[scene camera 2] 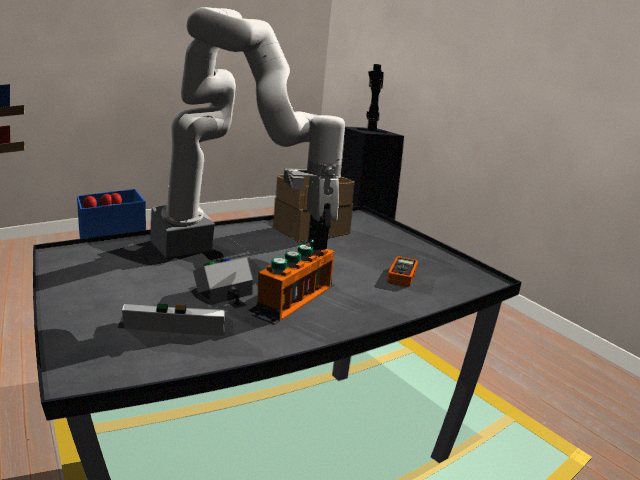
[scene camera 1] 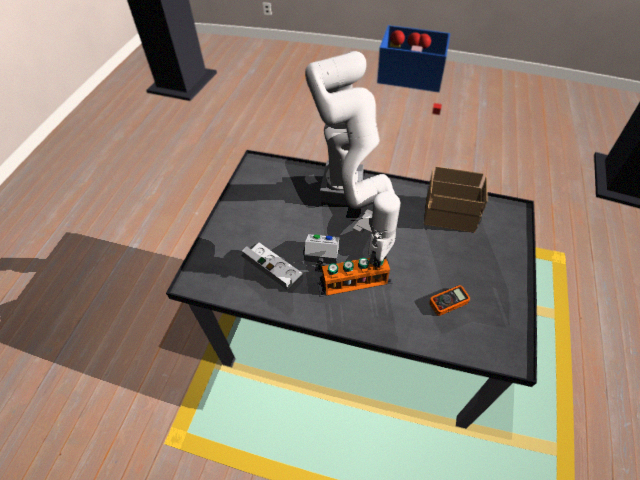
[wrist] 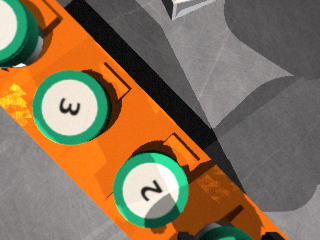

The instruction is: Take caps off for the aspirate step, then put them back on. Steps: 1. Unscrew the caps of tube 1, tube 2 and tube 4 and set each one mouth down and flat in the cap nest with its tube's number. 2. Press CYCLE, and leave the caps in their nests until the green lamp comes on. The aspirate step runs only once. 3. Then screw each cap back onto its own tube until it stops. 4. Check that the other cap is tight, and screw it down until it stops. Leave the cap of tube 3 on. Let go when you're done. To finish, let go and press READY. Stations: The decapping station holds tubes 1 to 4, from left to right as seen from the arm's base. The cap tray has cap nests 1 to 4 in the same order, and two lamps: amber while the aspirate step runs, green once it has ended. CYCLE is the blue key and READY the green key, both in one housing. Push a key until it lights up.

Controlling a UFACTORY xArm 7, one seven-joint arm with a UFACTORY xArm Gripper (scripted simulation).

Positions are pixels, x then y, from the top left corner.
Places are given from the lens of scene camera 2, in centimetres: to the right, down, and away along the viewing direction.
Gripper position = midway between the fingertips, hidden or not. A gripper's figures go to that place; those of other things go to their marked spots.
my gripper (scene camera 2: 317, 246): -1, 1, 116
cardboard box (scene camera 2: 288, 218): -10, -6, 152
